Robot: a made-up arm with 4 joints.
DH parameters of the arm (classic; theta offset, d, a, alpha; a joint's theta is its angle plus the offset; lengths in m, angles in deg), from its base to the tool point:
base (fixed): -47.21 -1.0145 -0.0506 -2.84
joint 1: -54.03 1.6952 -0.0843 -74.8
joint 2: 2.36 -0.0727 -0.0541 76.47
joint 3: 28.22 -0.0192 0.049 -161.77
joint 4: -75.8 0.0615 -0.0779 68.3
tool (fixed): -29.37 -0.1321 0 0
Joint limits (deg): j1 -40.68..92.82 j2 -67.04..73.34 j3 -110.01..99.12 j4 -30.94..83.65
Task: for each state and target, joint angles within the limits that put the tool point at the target. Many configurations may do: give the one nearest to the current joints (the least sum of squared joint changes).
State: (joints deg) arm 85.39 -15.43 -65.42 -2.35
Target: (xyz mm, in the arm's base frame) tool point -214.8 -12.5 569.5
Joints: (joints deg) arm 64.84 -28.03 -74.27 19.35
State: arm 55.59 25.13 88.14 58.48
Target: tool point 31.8 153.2 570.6
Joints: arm 28.57 15.13 78.35 40.92
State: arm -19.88 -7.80 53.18 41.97
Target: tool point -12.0 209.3 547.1
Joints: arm -32.26 35.29 26.24 48.39
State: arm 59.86 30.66 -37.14 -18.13
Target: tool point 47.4 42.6 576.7
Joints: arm 92.68 16.60 -14.10 -30.94
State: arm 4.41 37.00 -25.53 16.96
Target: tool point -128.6 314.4 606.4
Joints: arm -12.16 29.19 -56.85 30.94
